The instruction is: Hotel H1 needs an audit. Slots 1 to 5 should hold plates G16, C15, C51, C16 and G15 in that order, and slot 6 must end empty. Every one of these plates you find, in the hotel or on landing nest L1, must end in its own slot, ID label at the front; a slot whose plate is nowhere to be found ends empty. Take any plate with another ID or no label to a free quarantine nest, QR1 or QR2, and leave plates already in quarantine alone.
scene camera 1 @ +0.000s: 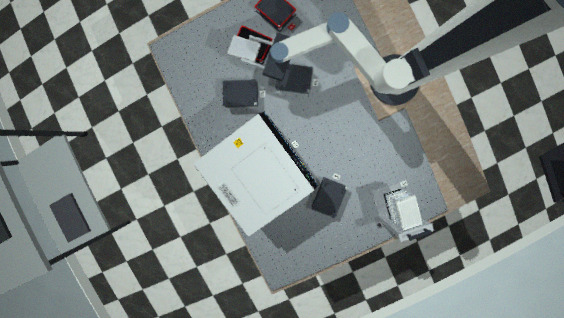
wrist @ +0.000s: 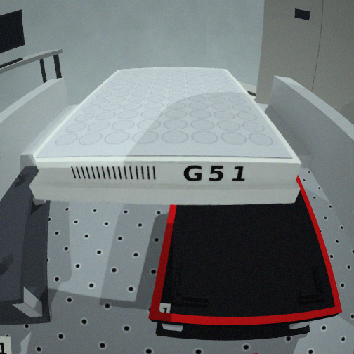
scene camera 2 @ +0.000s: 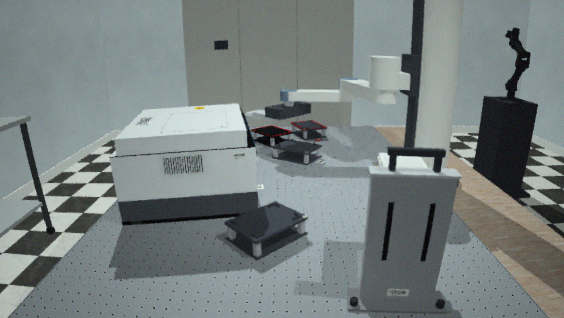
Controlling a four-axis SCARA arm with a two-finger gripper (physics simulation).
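My gripper is shut on a white plate, whose front label reads G51. The plate is level, raised above and partly over a red-rimmed quarantine nest; its tag shows a 1. The other red-rimmed nest has a bare black top. The grey hotel stands at the near end of the table, with white plates stacked in it. Their IDs and slots cannot be read. Which dark nest is L1 cannot be read.
A big white instrument stands at one side. Dark raised nests stand around it with bare tops. Part of one dark nest shows at the wrist view's left edge.
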